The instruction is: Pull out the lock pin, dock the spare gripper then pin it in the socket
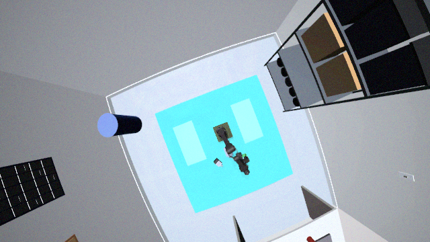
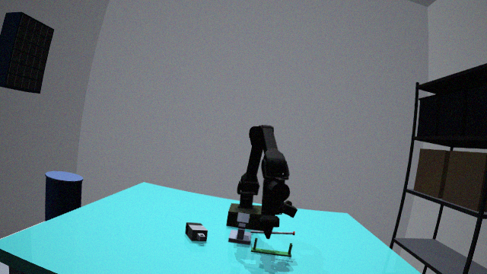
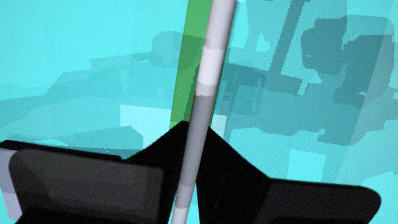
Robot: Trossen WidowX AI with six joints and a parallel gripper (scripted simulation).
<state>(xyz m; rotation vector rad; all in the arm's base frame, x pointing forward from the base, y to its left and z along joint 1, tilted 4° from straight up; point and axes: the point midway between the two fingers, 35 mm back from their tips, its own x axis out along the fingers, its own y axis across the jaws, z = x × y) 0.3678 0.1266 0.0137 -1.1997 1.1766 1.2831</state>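
Now: gripper tip 3 cm above the green stand and 2 cm to the right of it. Also, from my gripper tip: grey mount: 10 cm to the right, 8 cm behind; spare gripper: 24 cm to the right, 3 cm below.
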